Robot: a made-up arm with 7 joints.
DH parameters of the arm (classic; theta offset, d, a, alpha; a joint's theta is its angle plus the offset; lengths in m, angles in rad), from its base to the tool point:
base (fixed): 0 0 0 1.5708
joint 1: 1.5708 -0.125 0 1.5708
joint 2: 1.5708 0 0 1.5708
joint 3: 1.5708 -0.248 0 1.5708
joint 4: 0 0 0 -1.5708
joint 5: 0 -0.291 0 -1.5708
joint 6: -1.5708 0 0 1.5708
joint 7: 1.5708 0 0 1.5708
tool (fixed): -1.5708 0 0 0
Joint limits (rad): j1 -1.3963..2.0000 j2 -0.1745..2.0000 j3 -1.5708..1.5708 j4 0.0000..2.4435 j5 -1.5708..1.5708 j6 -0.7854..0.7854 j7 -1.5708..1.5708
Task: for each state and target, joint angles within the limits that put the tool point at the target. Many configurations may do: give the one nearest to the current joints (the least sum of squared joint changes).
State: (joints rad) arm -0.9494 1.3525 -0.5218 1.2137 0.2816 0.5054 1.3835
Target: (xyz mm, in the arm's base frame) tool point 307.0 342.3 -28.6
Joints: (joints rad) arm -0.4460 1.9012 0.1046 1.5978 0.2816 0.5054 1.3835
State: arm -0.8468 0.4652 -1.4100 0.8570 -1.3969 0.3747 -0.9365
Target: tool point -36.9 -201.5 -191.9
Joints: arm -0.3928 -0.1745 -1.4351 1.5805 -1.3969 0.3747 -0.9365
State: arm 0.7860 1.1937 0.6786 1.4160 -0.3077 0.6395 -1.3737
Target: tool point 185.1 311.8 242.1
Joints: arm 0.3526 1.7341 0.4701 1.6987 -0.3077 0.6395 -1.3737
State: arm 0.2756 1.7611 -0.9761 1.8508 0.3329 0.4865 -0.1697
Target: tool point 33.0 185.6 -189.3
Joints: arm -0.0721 1.7049 -1.3339 2.3914 0.3329 0.4865 -0.1697
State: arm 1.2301 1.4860 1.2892 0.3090 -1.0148 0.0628 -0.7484
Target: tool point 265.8 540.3 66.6
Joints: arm 1.3290 0.6979 0.9028 0.7921 -1.0148 0.0628 -0.7484
